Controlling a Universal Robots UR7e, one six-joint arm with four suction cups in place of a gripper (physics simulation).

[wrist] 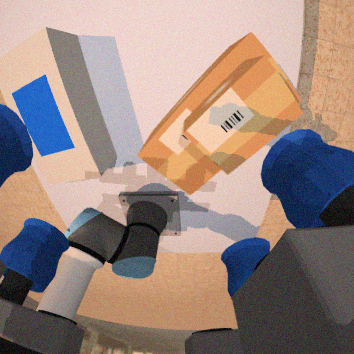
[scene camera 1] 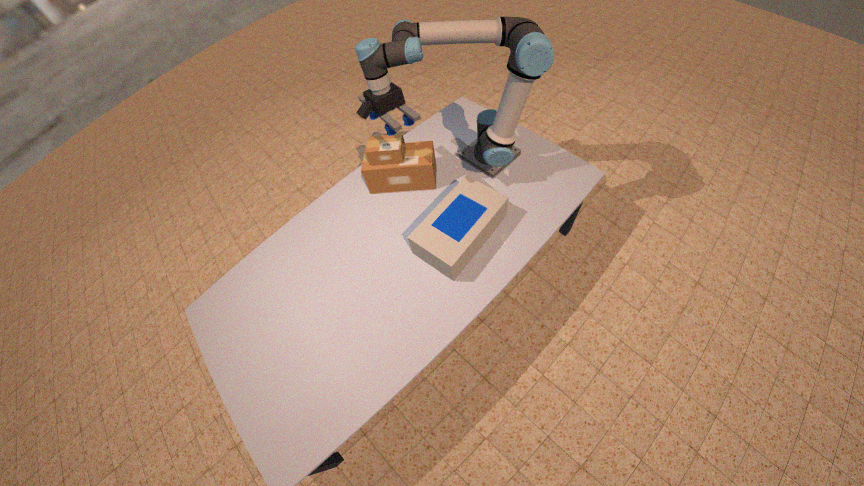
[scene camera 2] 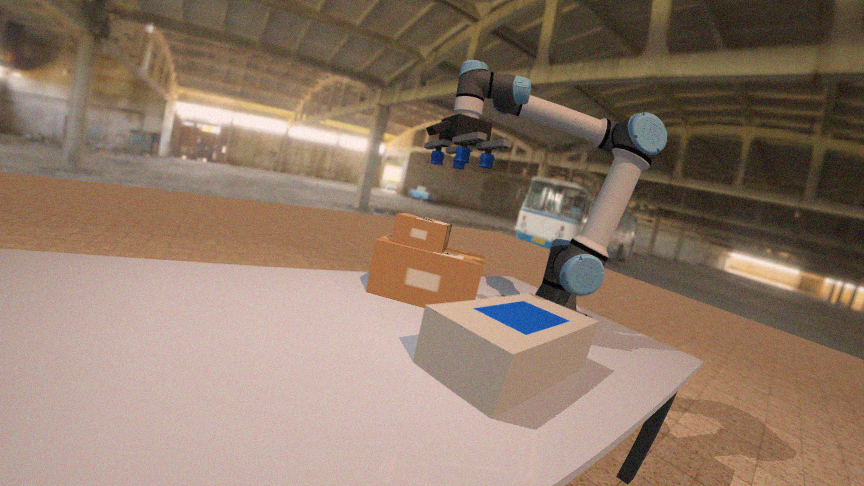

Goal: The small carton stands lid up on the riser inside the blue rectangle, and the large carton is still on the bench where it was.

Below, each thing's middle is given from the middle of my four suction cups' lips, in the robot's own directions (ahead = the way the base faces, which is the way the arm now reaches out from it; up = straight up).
The small carton (scene camera 2: 416,231) is 100 mm to the right of my suction cup and 210 mm below it. Round my suction cup: beige riser (scene camera 2: 495,353) (10 mm ahead, 330 mm to the left, 350 mm below); large carton (scene camera 2: 419,277) (30 mm behind, 80 mm to the right, 330 mm below).
